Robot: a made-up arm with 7 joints. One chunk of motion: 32 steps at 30 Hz.
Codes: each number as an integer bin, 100 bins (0 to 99) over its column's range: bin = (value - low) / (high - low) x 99, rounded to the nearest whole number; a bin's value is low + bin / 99 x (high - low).
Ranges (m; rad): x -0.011..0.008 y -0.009..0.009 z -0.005..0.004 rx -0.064..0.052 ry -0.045..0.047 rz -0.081..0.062
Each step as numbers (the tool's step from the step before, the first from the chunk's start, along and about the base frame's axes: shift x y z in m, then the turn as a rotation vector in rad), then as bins.
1 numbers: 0.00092 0.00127 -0.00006 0.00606 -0.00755 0.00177
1 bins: 62 56 54 60 40 57
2 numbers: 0.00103 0.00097 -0.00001 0.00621 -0.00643 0.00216
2 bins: 63 55 55 60 42 58
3 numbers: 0.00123 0.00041 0.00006 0.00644 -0.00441 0.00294
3 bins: 64 52 56 60 44 58
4 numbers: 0.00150 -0.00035 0.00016 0.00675 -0.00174 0.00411
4 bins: 65 48 57 60 47 59
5 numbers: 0.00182 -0.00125 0.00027 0.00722 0.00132 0.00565
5 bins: 67 43 58 61 50 60
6 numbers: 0.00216 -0.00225 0.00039 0.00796 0.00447 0.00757
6 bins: 69 37 59 61 53 61
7 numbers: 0.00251 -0.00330 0.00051 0.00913 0.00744 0.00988
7 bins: 70 31 61 62 56 63
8 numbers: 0.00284 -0.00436 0.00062 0.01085 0.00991 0.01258
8 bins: 72 26 62 64 59 65
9 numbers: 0.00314 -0.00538 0.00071 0.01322 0.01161 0.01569
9 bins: 74 20 63 66 61 67
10 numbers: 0.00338 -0.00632 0.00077 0.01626 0.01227 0.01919
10 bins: 75 15 63 68 62 69
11 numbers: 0.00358 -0.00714 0.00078 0.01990 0.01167 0.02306
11 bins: 76 10 64 72 61 72
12 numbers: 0.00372 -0.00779 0.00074 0.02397 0.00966 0.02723
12 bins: 77 7 63 75 59 75
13 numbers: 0.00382 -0.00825 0.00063 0.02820 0.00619 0.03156
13 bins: 77 4 62 79 55 78
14 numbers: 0.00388 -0.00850 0.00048 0.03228 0.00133 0.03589
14 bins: 78 3 60 82 50 81
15 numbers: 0.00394 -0.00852 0.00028 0.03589 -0.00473 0.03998
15 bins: 78 3 58 85 43 84
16 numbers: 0.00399 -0.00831 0.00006 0.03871 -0.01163 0.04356
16 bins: 78 4 56 88 36 86
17 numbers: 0.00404 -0.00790 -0.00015 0.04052 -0.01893 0.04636
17 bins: 78 6 53 89 28 88
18 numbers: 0.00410 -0.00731 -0.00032 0.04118 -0.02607 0.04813
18 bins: 79 9 51 90 20 89
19 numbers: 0.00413 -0.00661 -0.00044 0.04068 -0.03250 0.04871
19 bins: 79 13 50 89 13 90
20 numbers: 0.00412 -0.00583 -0.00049 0.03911 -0.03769 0.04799
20 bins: 79 17 50 88 8 89
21 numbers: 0.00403 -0.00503 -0.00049 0.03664 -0.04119 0.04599
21 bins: 78 22 50 86 4 88
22 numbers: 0.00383 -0.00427 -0.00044 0.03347 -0.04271 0.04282
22 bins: 77 26 50 83 2 86
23 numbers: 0.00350 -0.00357 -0.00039 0.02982 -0.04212 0.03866
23 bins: 76 30 51 80 3 83
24 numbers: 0.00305 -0.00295 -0.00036 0.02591 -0.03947 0.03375
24 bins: 73 33 51 77 6 79
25 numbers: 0.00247 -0.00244 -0.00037 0.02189 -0.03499 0.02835
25 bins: 70 36 51 73 11 76
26 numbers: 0.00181 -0.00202 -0.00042 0.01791 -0.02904 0.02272
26 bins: 67 38 50 70 17 72
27 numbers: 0.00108 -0.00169 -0.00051 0.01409 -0.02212 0.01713
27 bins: 63 40 49 67 25 68
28 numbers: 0.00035 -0.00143 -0.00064 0.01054 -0.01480 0.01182
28 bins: 59 42 48 64 32 64
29 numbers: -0.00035 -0.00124 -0.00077 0.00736 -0.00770 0.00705
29 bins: 55 43 47 61 40 61
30 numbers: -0.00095 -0.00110 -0.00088 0.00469 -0.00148 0.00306
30 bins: 52 43 45 59 47 58
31 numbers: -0.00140 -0.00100 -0.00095 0.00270 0.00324 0.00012
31 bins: 50 44 45 57 52 56
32 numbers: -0.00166 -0.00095 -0.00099 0.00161 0.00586 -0.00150
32 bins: 49 44 44 56 55 55
